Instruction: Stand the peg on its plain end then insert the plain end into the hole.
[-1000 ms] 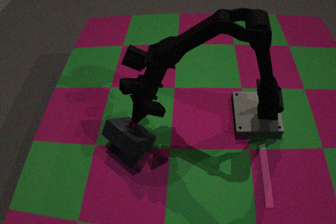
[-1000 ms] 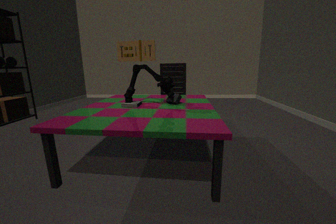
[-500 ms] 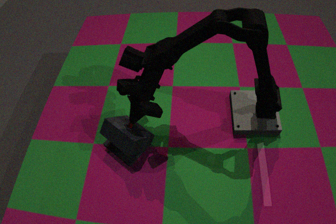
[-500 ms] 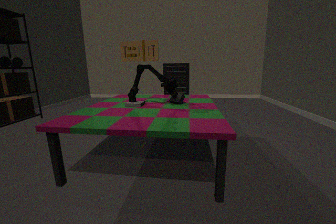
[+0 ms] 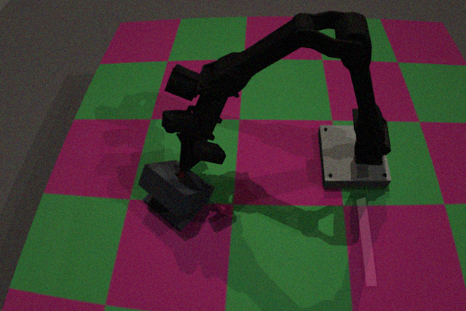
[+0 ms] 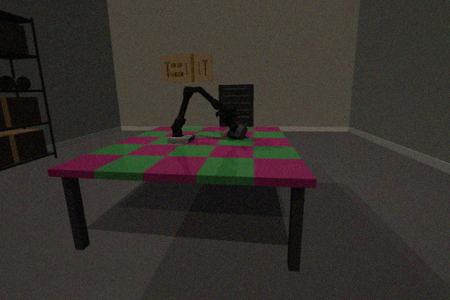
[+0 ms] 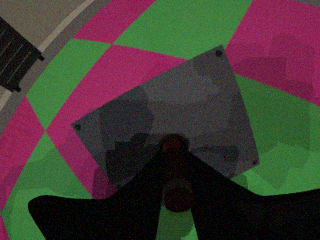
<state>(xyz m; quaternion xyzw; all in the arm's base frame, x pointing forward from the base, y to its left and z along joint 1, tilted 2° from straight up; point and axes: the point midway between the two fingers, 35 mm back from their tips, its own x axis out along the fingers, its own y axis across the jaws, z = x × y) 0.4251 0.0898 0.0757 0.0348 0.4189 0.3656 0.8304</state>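
My gripper tip is 10 mm past the red peg, 10 mm to the left of it and 10 mm below it. Also, from my gripper tip: sloped panel 20 mm ahead, 20 mm to the left, 30 mm below.
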